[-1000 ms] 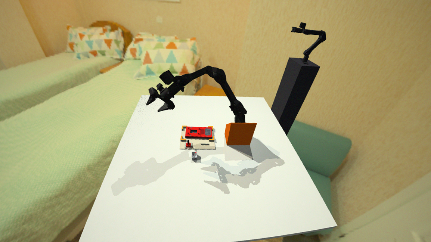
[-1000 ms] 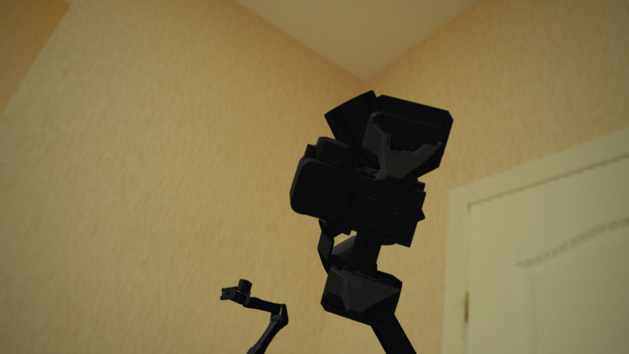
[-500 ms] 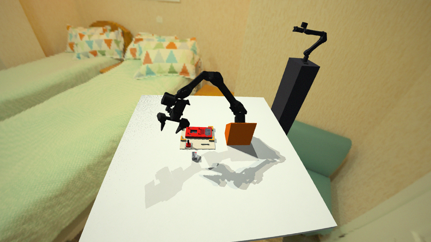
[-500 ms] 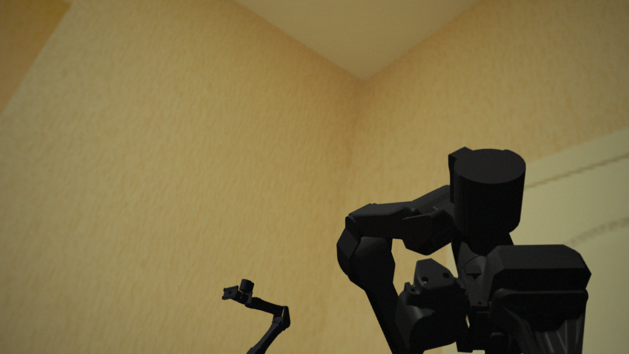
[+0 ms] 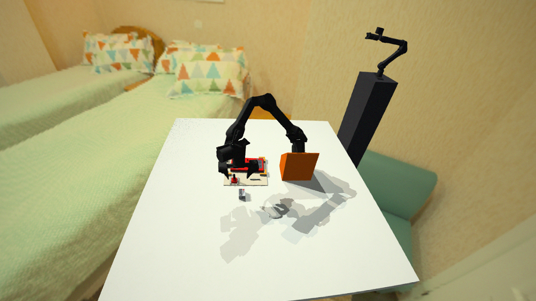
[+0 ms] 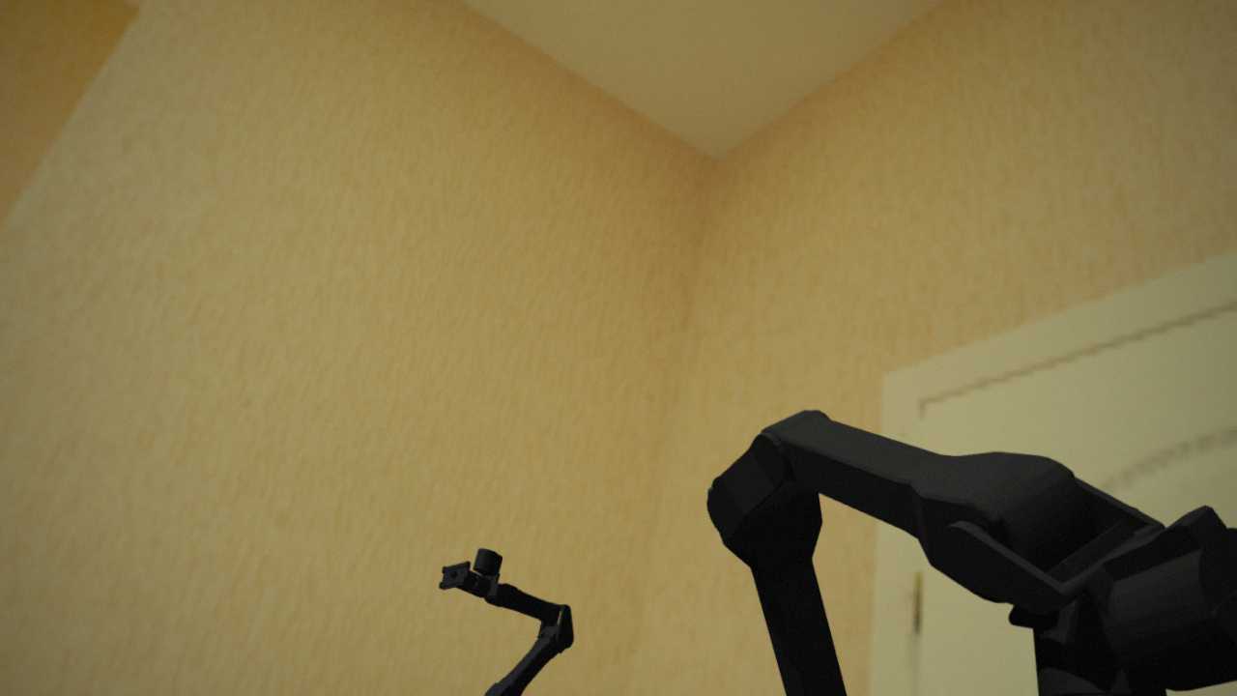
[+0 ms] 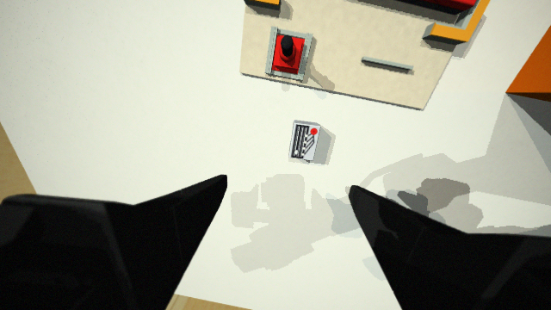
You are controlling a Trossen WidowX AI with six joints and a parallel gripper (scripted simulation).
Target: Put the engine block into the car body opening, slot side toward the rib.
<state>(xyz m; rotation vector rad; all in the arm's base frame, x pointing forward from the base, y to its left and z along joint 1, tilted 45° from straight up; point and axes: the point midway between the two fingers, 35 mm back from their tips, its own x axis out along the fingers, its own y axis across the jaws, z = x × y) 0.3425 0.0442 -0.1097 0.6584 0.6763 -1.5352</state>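
Right now my gripper tip is 20 mm past the engine block and 130 mm above it. Round my gripper tip: beige base plate (60 mm behind, 190 mm to the right, 130 mm below).
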